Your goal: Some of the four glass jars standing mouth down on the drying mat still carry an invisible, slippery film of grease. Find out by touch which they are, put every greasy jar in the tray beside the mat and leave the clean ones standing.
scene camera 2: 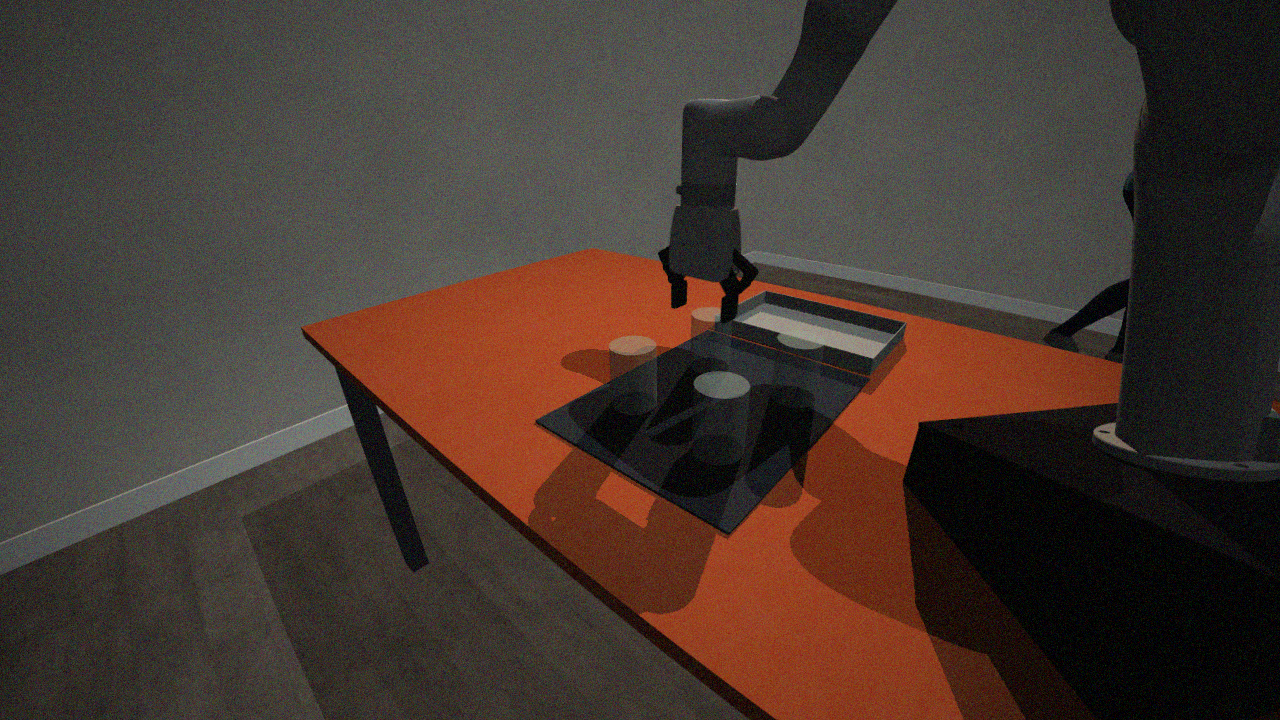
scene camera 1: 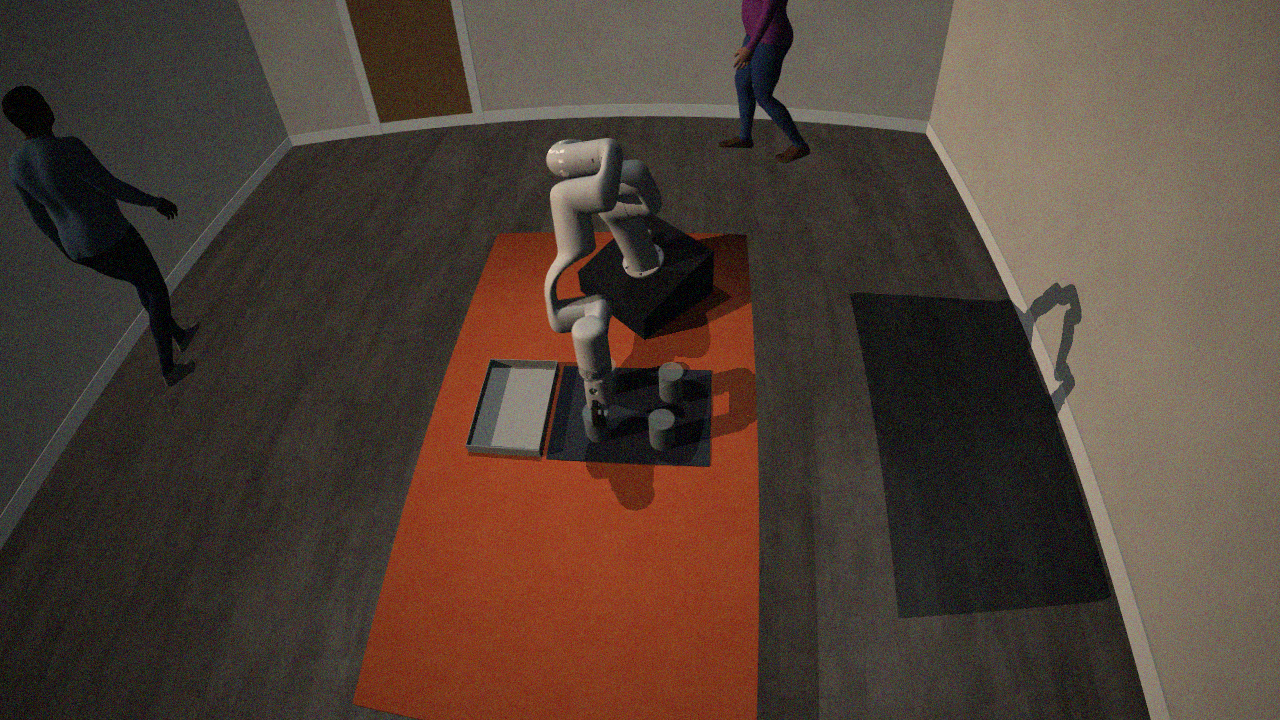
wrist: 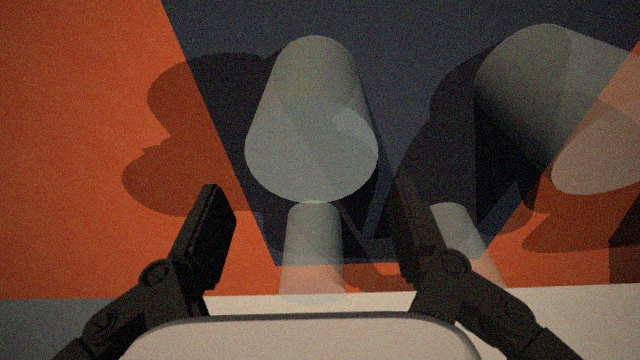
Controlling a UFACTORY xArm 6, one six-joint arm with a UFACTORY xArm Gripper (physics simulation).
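Note:
Four pale, see-through jars stand mouth down on the dark drying mat. One jar is at the tray side, away from the base. A second jar is at the tray side nearer the base; the arm hides it in scene camera 1. The other two are a jar and a jar at the far side from the tray. My gripper is open and empty above the first jar. The white tray holds no jar. Grease is not visible.
The mat and tray lie side by side on the orange table. The black base block stands behind them. Two people stand on the floor away from the table.

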